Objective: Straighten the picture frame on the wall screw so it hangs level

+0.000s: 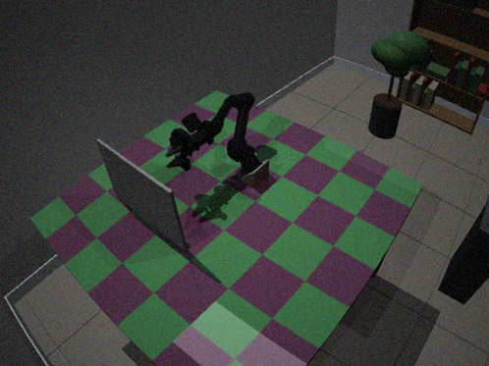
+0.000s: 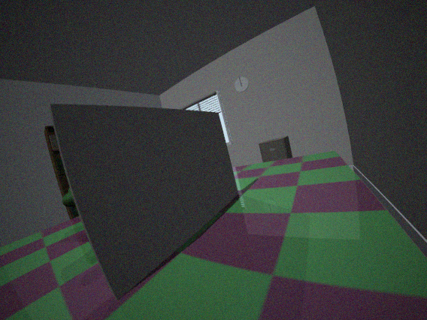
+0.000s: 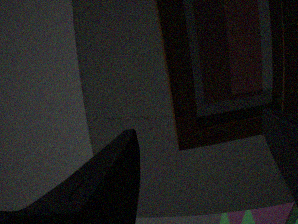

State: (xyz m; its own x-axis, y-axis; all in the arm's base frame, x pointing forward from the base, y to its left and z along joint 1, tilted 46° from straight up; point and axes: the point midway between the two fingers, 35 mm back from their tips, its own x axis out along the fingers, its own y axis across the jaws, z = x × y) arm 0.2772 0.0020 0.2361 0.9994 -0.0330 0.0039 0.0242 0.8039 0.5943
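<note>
Right now the picture frame is 130 mm ahead of my gripper tip, 10 mm to the right of it and 50 mm below it. The rest, counted from my gripper tip: grey wall panel (140 mm ahead, 20 mm to the right, 60 mm below).
</note>
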